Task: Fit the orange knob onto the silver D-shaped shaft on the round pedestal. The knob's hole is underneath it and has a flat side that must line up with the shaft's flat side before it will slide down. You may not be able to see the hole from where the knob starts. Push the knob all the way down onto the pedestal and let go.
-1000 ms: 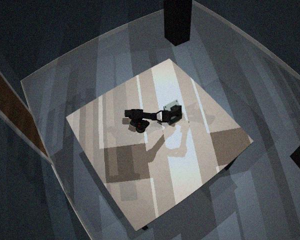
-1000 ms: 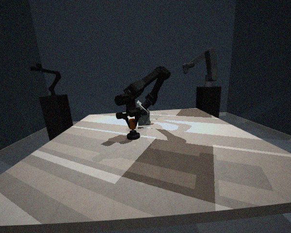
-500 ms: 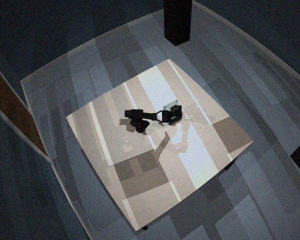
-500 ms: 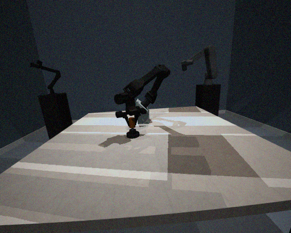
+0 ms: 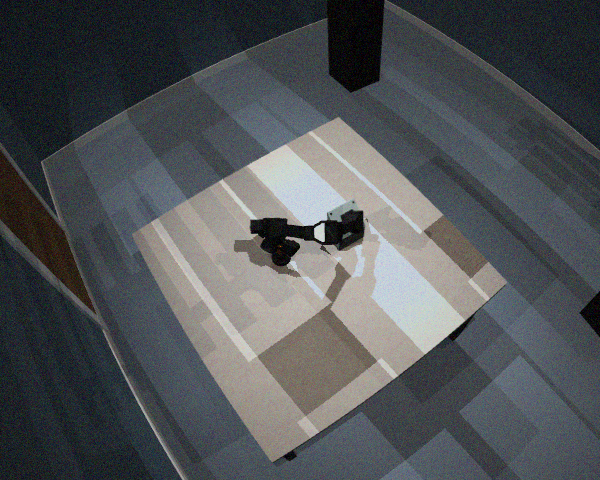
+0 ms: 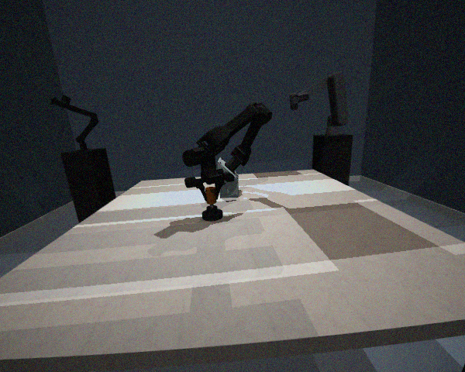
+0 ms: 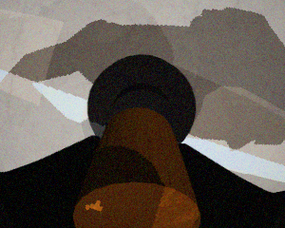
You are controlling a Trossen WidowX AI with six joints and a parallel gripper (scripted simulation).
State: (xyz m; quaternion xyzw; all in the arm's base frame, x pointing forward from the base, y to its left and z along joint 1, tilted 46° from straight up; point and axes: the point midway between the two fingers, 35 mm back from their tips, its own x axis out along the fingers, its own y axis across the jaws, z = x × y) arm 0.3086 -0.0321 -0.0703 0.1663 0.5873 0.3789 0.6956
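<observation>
Right now my gripper tip is 30 mm below the orange knob. The rest, counted from my gripper tip: round pedestal 40 mm below.
</observation>
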